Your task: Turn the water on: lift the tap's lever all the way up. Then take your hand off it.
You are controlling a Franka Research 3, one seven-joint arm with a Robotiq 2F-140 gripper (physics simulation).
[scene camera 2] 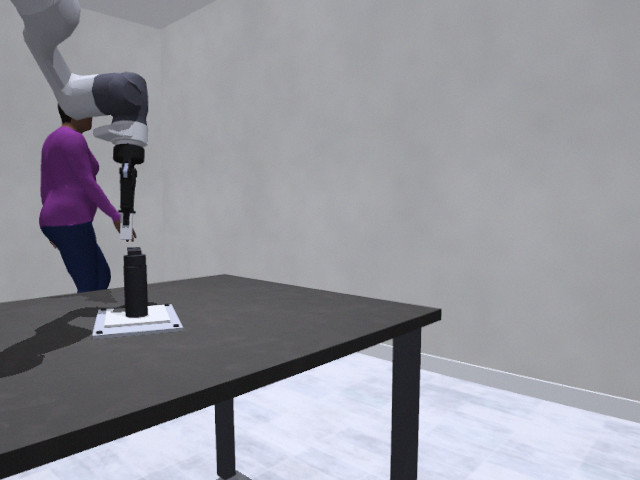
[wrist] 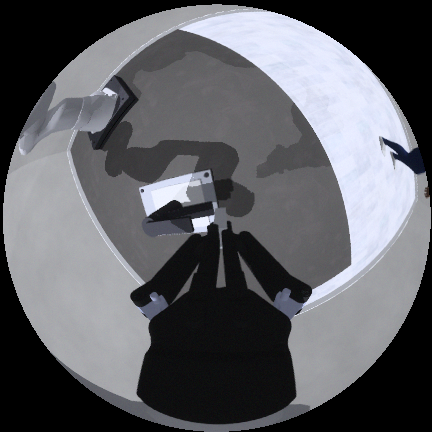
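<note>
The tap (scene camera 2: 135, 289) (wrist: 172, 210) is black and stands upright on a white and pale grey base plate (scene camera 2: 98, 333) (wrist: 145, 201). In the scene view, a small dark piece at its top, seen end-on, seems to be the lever (scene camera 2: 133, 250); its angle cannot be told there. In the wrist view, dark arms of the tap overlap left of the fingertips, and I cannot surely tell lever from spout. My gripper (scene camera 2: 126, 233) (wrist: 220, 215) is shut and empty, pointing down. In the scene view its tips appear above the tap's top, with a visible gap between.
The tap's plate lies on a dark table (scene camera 2: 310, 320) (wrist: 280, 215). A person (scene camera 2: 67, 175) in a purple top shows behind the arm in the scene view; dark-clad legs (wrist: 410, 159) show at the wrist view's right edge. The arm's base mount (wrist: 127, 100) is at its upper left.
</note>
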